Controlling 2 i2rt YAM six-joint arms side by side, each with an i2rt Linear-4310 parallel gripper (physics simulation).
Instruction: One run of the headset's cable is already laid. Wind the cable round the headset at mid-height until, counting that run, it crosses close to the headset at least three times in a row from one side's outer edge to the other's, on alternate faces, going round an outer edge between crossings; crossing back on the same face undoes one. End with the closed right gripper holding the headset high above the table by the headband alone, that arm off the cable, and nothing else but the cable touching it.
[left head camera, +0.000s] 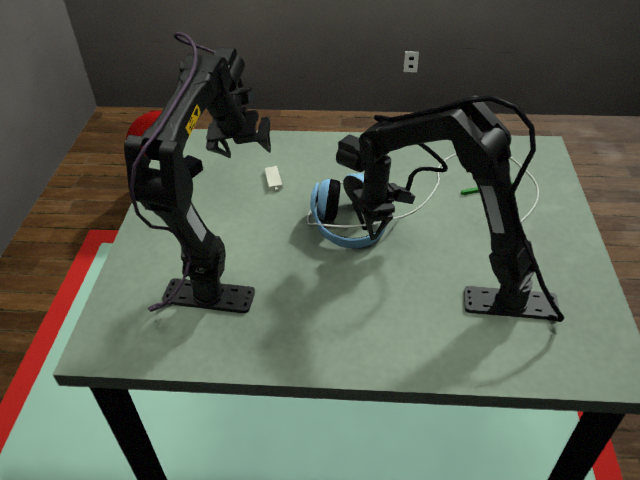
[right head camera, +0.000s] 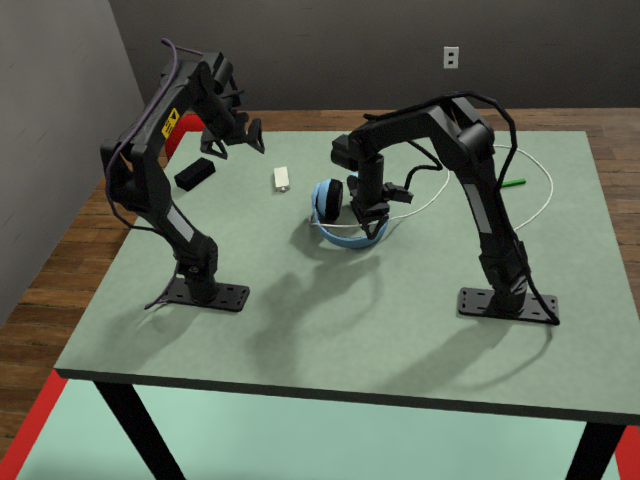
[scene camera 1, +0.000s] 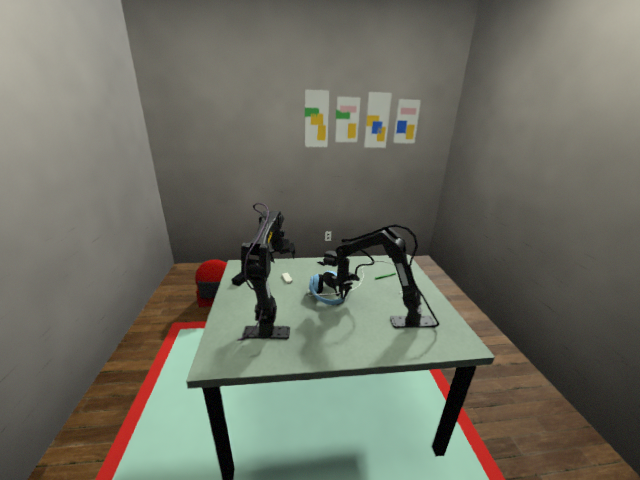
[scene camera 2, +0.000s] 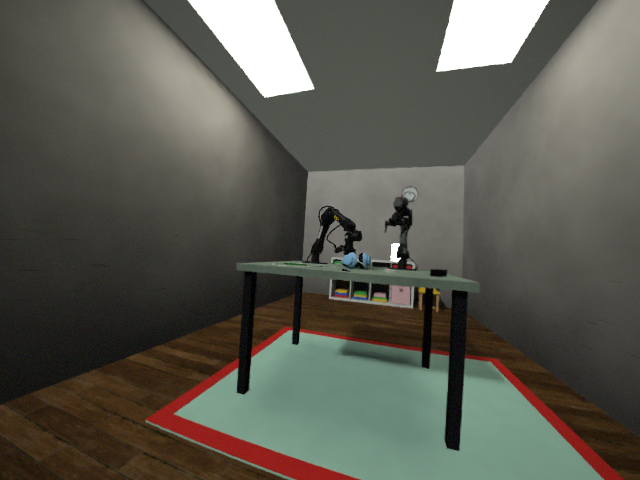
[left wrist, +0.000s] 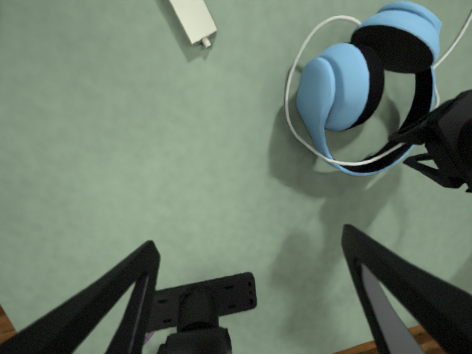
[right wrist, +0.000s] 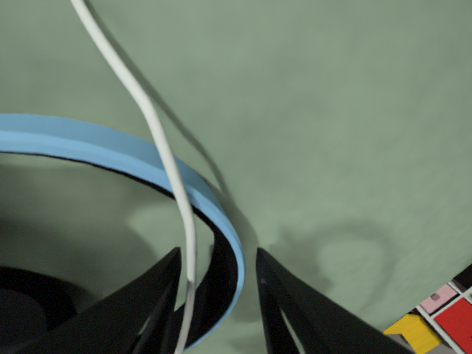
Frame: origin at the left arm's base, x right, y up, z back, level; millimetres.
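Seen in the pictures: left gripper, fingertip midpoint: (left head camera: 250, 153) (right head camera: 245, 154) (scene camera 1: 284, 260) (scene camera 2: 392, 234) (left wrist: 245, 240); right gripper, fingertip midpoint: (left head camera: 369, 234) (right head camera: 368, 234) (scene camera 1: 340, 297) (left wrist: 398, 148) (right wrist: 219, 256); left arm's base, link origin: (left head camera: 209, 296) (right head camera: 205, 295) (scene camera 1: 266, 333) (scene camera 2: 402, 269) (left wrist: 198, 299); right arm's base, link origin: (left head camera: 510, 304) (right head camera: 507, 306) (scene camera 1: 412, 322) (scene camera 2: 315, 263).
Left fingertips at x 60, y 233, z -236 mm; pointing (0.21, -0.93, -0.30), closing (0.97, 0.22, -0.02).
Observation:
Offsets run from my left fingertips to a thing's top centre.
The blue headset (left head camera: 324, 198) (right head camera: 321, 198) (scene camera 1: 313, 284) (scene camera 2: 349, 259) (left wrist: 350, 85) (right wrist: 75, 135) lies on the table, headband toward the arm bases. The white cable (left head camera: 341, 225) (right head camera: 341, 225) (left wrist: 286, 95) (right wrist: 145, 102) curves round the left ear cup's outer side, crosses above the headband and leads away right; its run beneath the headset is hidden. My right gripper (left head camera: 373, 235) (right head camera: 371, 235) (left wrist: 398, 148) (right wrist: 219, 256) is part-way open at the headband's right part, with cable and headband between its fingertips in the wrist view. My left gripper (left head camera: 248, 149) (right head camera: 244, 152) (left wrist: 245, 240) is wide open and empty, raised left of the headset.
A white block {dy -217, dx -7, dz -196 mm} (left head camera: 273, 177) (right head camera: 281, 178) (scene camera 1: 286, 277) (left wrist: 194, 20) lies left of the headset. A black box {dy -198, dx -262, dz -181 mm} (right head camera: 194, 174) (scene camera 1: 238, 279) (scene camera 2: 438, 272) lies at the far left. A green stick {dy -223, dx +569, dz -241 mm} (left head camera: 469, 190) (right head camera: 514, 182) (scene camera 1: 385, 276) lies inside the cable's wide loop at the right, behind the right arm.

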